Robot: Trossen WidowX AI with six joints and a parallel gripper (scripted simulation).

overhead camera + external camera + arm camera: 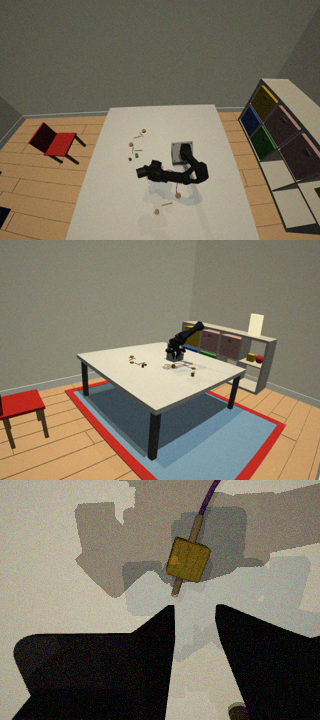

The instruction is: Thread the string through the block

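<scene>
The yellow-brown wooden block lies 1 cm behind my gripper tip, 2 cm to the right of it and 7 cm below it. The rest, counted from my gripper tip: wooden cylinder 23 cm to the left, 7 cm below; then round wooden button 15 cm behind, 12 cm to the left, 8 cm below; then green cube 19 cm ahead, 21 cm to the right, 8 cm below.
</scene>
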